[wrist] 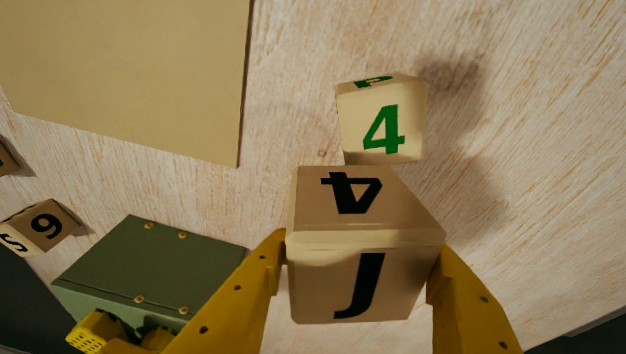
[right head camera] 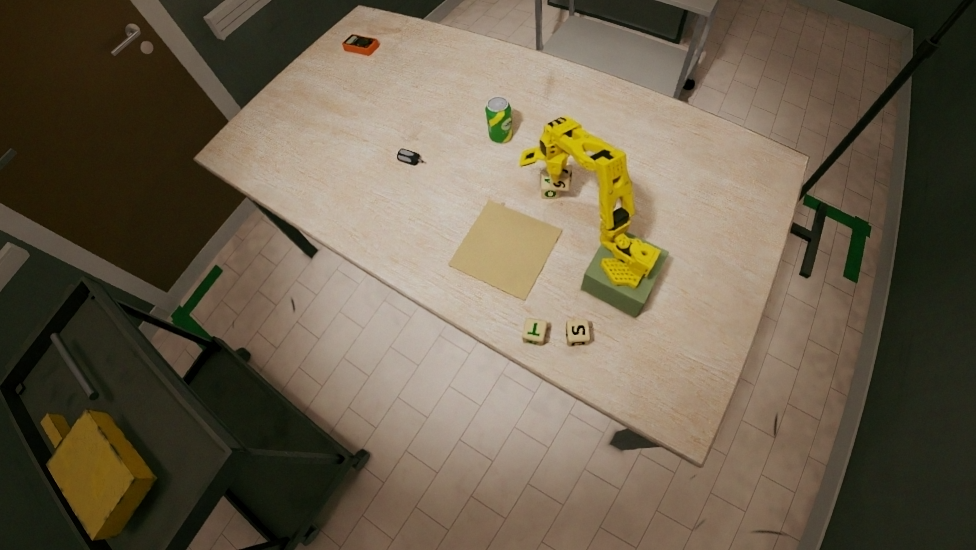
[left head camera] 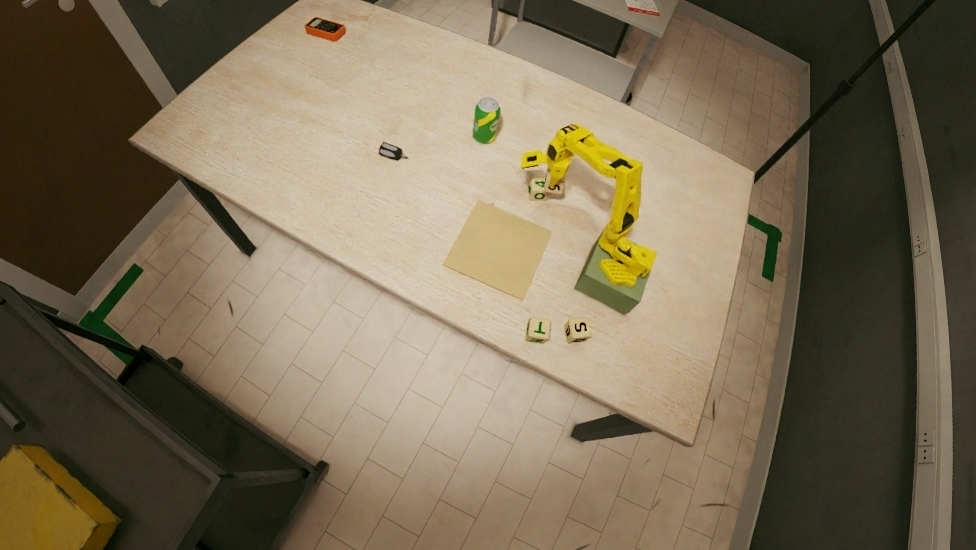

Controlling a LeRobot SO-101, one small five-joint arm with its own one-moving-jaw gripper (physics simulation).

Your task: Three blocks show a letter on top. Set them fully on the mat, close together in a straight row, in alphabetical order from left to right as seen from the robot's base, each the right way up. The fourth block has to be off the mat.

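Frame: origin at the arm's base, x ahead, y left, z up, level; metres.
Seen in the pictures: hand, tool point: point(wrist: 290, 241) point(right head camera: 555, 180) point(left head camera: 551, 184); arm's base, link origin: point(wrist: 137, 329) point(right head camera: 617, 258) point(left head camera: 613, 260).
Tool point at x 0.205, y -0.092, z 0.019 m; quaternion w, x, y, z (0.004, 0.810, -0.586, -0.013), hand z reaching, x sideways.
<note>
Offsets run from my tool point to a thing's top centre. "*": to the spot under its first point.
My gripper point(left head camera: 553, 185) point(right head camera: 558, 179) point(wrist: 362, 245) is shut on a wooden block with black marks {0.015 m up, 0.001 m back, 0.023 m right} point(wrist: 350, 280), its jaws pressing on two sides; a J and a 4 show on it in the wrist view. The held block appears raised, close beside a green-marked block {0.059 m down, 0.032 m ahead, 0.032 m right} point(left head camera: 537, 192) point(right head camera: 549, 193) point(wrist: 382, 125) with a 4 and an O. A block with a green T on top {* 0.059 m down, 0.130 m back, 0.307 m left} point(left head camera: 538, 329) point(right head camera: 534, 331) and a block with a black S-like mark on top point(left head camera: 577, 330) point(right head camera: 577, 332) point(wrist: 40, 227) stand near the front table edge. The tan mat {0.099 m down, 0.038 m ahead, 0.159 m left} point(left head camera: 498, 249) point(right head camera: 505, 249) point(wrist: 125, 75) bears no block.
The green base box point(left head camera: 607, 293) point(right head camera: 614, 293) point(wrist: 150, 260) carries the arm, right of the mat in the head views. A green can {0.019 m up, 0.242 m ahead, 0.126 m right} point(left head camera: 486, 122) point(right head camera: 499, 122) stands behind the blocks. A small black and grey object {0.069 m down, 0.404 m ahead, 0.068 m left} point(left head camera: 391, 150) point(right head camera: 409, 157) and an orange meter {0.069 m down, 0.939 m ahead, 0.260 m right} point(left head camera: 325, 28) point(right head camera: 360, 44) lie farther left.
</note>
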